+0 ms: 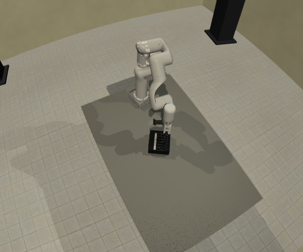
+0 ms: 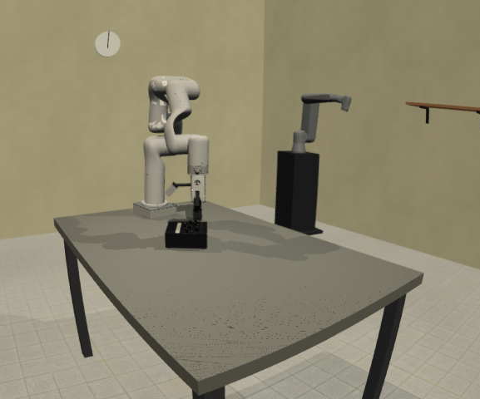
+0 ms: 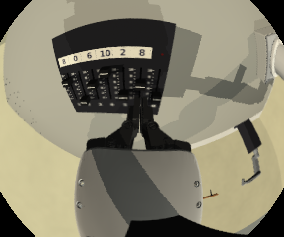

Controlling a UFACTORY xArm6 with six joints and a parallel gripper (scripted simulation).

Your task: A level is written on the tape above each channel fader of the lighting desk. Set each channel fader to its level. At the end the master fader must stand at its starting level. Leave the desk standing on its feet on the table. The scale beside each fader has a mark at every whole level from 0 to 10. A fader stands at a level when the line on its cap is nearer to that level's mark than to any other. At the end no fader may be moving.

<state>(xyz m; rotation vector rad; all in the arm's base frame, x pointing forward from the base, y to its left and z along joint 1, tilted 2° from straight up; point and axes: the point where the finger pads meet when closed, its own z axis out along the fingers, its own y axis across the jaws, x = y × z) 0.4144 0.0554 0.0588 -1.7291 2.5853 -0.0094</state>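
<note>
The master fader cap is 2 cm behind my hand and 3 cm below it.
</note>
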